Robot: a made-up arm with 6 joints.
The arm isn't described. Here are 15 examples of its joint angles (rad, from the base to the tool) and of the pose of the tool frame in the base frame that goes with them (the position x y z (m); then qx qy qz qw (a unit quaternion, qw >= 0)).
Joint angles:
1: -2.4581 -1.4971 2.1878 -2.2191 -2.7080 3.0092
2: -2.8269 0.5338 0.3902 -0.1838 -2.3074 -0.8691
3: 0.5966 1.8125 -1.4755 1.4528 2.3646 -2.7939
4: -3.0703 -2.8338 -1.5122 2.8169 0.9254 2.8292
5: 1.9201 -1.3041 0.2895 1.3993 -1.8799 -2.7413
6: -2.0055 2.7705 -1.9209 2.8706 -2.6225 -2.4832
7: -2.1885 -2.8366 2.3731 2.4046 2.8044 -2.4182
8: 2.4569 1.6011 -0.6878 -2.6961 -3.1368 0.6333
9: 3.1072 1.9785 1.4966 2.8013 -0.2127 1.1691
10: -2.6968 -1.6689 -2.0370 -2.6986 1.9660 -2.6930
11: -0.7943 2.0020 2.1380 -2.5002 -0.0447 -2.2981
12: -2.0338 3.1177 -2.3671 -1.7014 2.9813 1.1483
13: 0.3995 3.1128 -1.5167 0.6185 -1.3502 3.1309
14: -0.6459 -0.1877 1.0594 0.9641 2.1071 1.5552
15: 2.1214 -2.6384 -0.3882 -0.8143 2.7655 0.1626
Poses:
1: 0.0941 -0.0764 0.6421 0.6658 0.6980 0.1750 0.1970
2: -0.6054 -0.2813 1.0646 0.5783 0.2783 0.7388 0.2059
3: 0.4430 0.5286 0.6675 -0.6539 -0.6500 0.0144 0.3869
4: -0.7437 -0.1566 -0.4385 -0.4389 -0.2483 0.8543 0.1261
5: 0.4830 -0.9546 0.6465 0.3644 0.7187 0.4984 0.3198
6: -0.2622 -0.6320 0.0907 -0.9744 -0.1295 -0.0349 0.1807
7: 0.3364 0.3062 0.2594 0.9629 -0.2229 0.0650 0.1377
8: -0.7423 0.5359 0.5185 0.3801 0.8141 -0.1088 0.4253
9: -0.0602 -0.0384 -0.9067 0.3979 0.8780 0.1342 0.2297
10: -0.0697 -0.0085 -0.3802 0.2932 -0.1685 -0.9003 0.2741
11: -0.2476 0.3365 -0.5348 -0.7923 -0.3575 0.1563 0.4691
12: -0.1621 -0.3772 0.1589 -0.6171 0.6878 0.2166 0.3150
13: 0.7942 0.2754 -0.1422 -0.1761 0.2728 -0.9218 0.2117
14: 0.5127 -0.1482 0.9812 -0.6656 -0.6395 -0.3712 0.1012
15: 0.1725 -0.2857 -0.8103 0.1529 0.0133 0.9877 0.0292
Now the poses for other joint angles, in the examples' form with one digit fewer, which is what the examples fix.
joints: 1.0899 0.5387 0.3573 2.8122 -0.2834 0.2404
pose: 0.438 0.918 1.123 -0.479 -0.271 -0.742 0.383
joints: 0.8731 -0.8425 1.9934 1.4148 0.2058 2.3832
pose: 0.284 0.483 0.862 -0.542 -0.145 -0.558 0.612
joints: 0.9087 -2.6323 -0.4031 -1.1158 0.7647 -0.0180
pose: -0.178 -0.336 -1.126 0.792 -0.464 0.309 0.249
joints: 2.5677 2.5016 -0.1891 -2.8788 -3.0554 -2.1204
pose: -0.612 0.326 -0.595 -0.340 0.280 -0.894 0.078
